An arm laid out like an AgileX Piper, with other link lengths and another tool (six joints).
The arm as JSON. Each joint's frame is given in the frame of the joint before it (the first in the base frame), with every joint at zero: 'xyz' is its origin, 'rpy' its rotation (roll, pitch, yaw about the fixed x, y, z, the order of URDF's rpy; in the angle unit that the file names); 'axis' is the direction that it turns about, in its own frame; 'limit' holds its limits. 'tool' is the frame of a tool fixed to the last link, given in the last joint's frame.
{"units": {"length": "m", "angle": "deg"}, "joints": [
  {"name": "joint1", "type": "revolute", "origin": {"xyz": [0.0, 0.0, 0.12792], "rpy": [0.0, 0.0, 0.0]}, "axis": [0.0, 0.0, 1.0], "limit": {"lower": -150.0, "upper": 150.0}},
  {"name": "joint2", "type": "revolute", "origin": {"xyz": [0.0, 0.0, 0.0], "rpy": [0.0, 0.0, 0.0]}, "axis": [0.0, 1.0, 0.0], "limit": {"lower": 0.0, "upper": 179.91}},
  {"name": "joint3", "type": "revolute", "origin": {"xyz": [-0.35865, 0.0, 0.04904], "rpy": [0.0, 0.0, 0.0]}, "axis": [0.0, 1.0, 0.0], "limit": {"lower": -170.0, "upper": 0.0}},
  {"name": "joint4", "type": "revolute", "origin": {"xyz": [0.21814, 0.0, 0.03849], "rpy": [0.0, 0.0, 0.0]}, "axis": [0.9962, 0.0, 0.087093], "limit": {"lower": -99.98, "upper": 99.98}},
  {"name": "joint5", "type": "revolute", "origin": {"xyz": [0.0, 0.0, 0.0], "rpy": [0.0, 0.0, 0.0]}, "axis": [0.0, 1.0, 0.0], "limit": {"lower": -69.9, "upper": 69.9}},
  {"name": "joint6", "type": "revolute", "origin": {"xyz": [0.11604, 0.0, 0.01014], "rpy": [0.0, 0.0, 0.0]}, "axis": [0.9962, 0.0, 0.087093], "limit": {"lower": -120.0, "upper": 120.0}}
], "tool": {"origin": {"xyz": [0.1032, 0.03, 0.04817], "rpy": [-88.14, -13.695, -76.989]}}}
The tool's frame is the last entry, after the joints.
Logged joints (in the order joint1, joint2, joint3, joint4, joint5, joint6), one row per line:
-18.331, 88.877, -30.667, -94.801, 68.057, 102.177
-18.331, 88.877, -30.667, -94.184, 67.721, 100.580
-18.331, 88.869, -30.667, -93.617, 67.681, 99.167
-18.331, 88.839, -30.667, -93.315, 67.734, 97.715
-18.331, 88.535, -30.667, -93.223, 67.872, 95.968
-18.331, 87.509, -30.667, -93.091, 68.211, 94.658
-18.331, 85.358, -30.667, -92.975, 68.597, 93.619
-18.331, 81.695, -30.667, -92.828, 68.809, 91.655
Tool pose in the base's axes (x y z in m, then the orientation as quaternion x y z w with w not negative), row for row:
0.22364, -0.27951, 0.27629, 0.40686, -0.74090, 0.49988, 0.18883
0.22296, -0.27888, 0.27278, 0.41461, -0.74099, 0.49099, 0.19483
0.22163, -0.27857, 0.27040, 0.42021, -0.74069, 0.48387, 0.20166
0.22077, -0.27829, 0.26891, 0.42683, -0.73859, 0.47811, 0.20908
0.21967, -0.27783, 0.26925, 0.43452, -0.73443, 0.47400, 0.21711
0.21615, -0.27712, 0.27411, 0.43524, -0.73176, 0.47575, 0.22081
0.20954, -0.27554, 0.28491, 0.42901, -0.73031, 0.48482, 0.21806
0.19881, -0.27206, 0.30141, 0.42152, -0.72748, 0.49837, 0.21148
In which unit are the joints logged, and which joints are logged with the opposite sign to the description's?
The joints are logged in degrees. Opposite sign: none.
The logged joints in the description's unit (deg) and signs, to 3 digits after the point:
-18.331, 88.877, -30.667, -94.801, 68.057, 102.177
-18.331, 88.877, -30.667, -94.184, 67.721, 100.580
-18.331, 88.869, -30.667, -93.617, 67.681, 99.167
-18.331, 88.839, -30.667, -93.315, 67.734, 97.715
-18.331, 88.535, -30.667, -93.223, 67.872, 95.968
-18.331, 87.509, -30.667, -93.091, 68.211, 94.658
-18.331, 85.358, -30.667, -92.975, 68.597, 93.619
-18.331, 81.695, -30.667, -92.828, 68.809, 91.655

